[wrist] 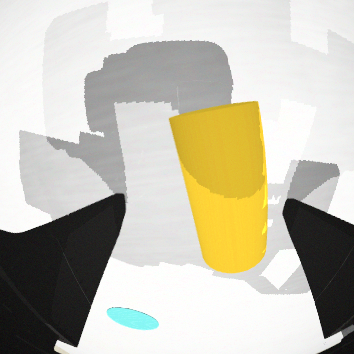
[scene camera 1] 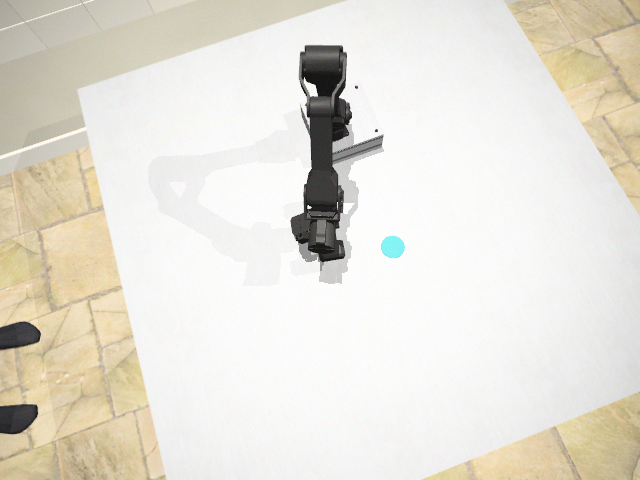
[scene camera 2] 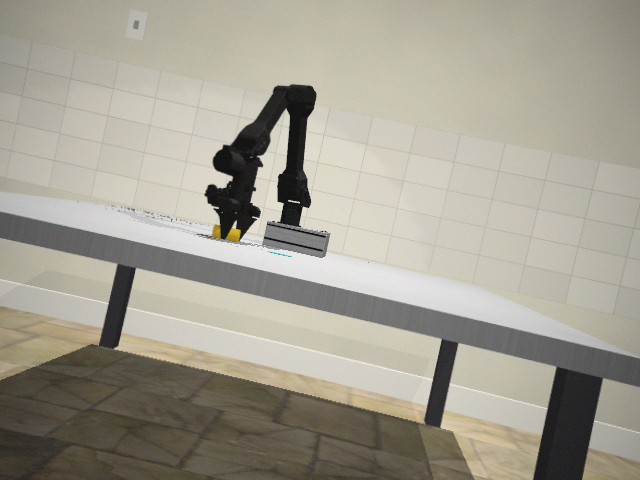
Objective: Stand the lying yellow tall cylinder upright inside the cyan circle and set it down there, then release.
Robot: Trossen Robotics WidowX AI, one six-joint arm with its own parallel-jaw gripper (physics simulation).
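Where they show: gripper, fingertip midpoint: [wrist: 208, 204] [scene camera 2: 230, 240]; arm's base, origin of the base link: [scene camera 1: 333, 129] [scene camera 2: 289, 225].
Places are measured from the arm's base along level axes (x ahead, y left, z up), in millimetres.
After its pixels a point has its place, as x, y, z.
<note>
The yellow tall cylinder [scene camera 2: 234, 234] {249, -106, -51} [wrist: 225, 210] {237, -130, -38} lies on its side on the table. In scene camera 1 it is hidden beneath the arm. My gripper [scene camera 2: 232, 238] {241, -115, -68} [wrist: 208, 204] {241, -115, -68} is open and low over the cylinder. In the wrist view the cylinder lies between the spread fingers, nearer the right finger, with white table showing on both sides of it. The flat cyan circle [scene camera 1: 392, 246] {335, 26, -68} [scene camera 2: 279, 253] {348, 26, -68} [wrist: 133, 319] {333, 25, -69} lies on the table, apart from the cylinder, right of the gripper in scene camera 1 and at the lower left in the wrist view.
The arm's grey base block [scene camera 1: 361, 147] {63, 54, -29} [scene camera 2: 295, 239] {63, 32, -35} stands on the white table [scene camera 1: 439, 335] {580, 39, -70} [scene camera 2: 413, 289] {513, 332, -70}, behind the cyan circle in scene camera 2. Shadows of the arm fall across the table around the gripper. A tiled wall rises behind the table.
</note>
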